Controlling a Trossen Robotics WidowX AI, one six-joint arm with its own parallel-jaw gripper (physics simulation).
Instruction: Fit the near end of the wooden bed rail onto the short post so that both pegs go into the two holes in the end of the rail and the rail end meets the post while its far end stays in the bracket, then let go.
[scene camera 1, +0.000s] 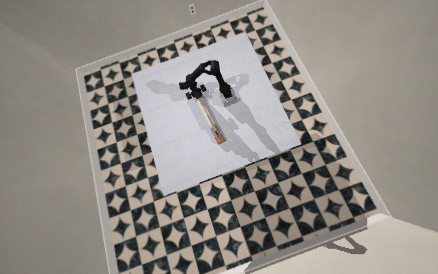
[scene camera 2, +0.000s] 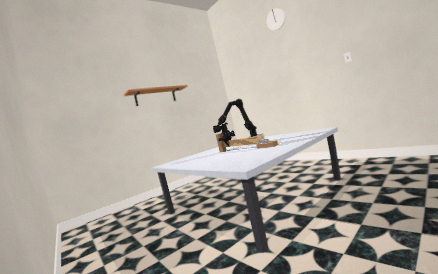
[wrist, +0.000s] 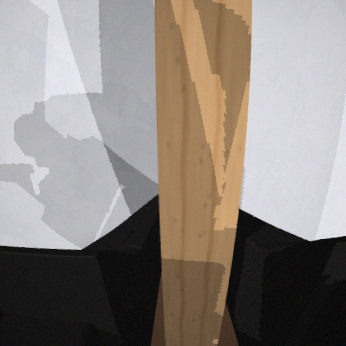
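Seen in the pictures: gripper, fingertip midpoint: (scene camera 2: 229, 145) (wrist: 183, 201); arm's base at its link origin: (scene camera 1: 227, 94) (scene camera 2: 254, 135).
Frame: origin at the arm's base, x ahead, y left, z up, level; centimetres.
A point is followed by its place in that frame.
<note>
The wooden bed rail (scene camera 1: 208, 115) @(x 22.9, y 13.6, z 1.7 cm) (scene camera 2: 246, 142) @(x 24.3, y 11.8, z -2.1 cm) (wrist: 200, 125) runs in a long line over the white table. Its far end is at the small grey bracket (scene camera 1: 217, 133) @(x 21.0, y 29.0, z -1.5 cm) (scene camera 2: 263, 141) @(x 22.1, y 29.2, z -3.1 cm) beside an orange-brown block (scene camera 1: 220, 140) @(x 20.3, y 37.4, z -4.4 cm) (scene camera 2: 268, 144) @(x 24.1, y 35.3, z -5.7 cm). The short post (scene camera 2: 222, 144) @(x 27.8, y -14.5, z -1.2 cm) stands upright at the rail's other end, close to the gripper. My gripper (scene camera 1: 197, 92) @(x 26.1, y -9.8, z -3.3 cm) (scene camera 2: 226, 136) (wrist: 183, 201) @(x 26.1, y -9.8, z -3.3 cm) is shut on the rail near that end, with one black finger on each side of it. The pegs, the holes and the joint between rail and post are hidden or too small to tell.
The black arm (scene camera 1: 212, 67) @(x 9.4, y -2.0, z 38.5 cm) (scene camera 2: 237, 103) @(x 11.9, y -0.8, z 34.4 cm) arches over the white table (scene camera 1: 165, 170) @(x 76.6, y 45.7, z -8.0 cm) (scene camera 2: 200, 165) @(x 74.2, y 9.5, z -8.0 cm) from its base behind the rail. Strong shadows cross the table. A wooden shelf (scene camera 2: 155, 90) hangs on the wall, away from the table.
</note>
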